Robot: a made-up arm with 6 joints.
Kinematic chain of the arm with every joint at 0, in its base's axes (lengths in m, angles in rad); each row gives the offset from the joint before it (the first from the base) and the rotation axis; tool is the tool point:
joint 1: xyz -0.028 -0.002 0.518 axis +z
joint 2: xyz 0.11 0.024 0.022 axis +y
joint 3: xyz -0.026 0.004 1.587 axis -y
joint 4: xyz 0.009 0 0.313 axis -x
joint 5: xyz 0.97 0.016 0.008 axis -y
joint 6: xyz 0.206 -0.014 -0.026 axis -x
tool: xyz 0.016 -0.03 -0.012
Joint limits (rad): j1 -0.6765..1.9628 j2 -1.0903..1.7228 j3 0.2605..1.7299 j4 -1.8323..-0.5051 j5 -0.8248..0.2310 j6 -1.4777..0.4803
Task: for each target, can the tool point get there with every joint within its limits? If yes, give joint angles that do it. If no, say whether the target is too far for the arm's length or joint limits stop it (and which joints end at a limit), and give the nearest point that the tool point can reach.
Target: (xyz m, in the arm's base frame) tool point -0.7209 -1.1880 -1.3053
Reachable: no: joint limits stop it (at a limit: joint 1, joint 2, joint 3, joint 4, joint 5) | nearest point 1.5440 -1.1526 -0.7594 | short by 2.330 m
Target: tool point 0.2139 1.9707 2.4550
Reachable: yes | joints 1.4047 0.5461 0.8216 -0.6846 -0.2357 -0.9846
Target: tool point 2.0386 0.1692 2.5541
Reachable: yes | joints 0.0697 0.7243 1.2133 -0.8294 0.0259 0.0025
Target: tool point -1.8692 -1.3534 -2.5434
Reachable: no: too far | nearest point -0.9119 1.7516 -0.7379 | short by 3.717 m
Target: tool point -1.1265 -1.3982 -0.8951
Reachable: no: joint limits stop it (at a limit: joint 2, joint 3, joint 4, joint 5, joint 6) | nearest point -1.5545 -1.9422 1.2394 | short by 2.244 m
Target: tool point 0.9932 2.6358 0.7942
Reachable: yes | joints 1.1436 1.3232 0.9374 -1.6350 -0.4861 -0.1919
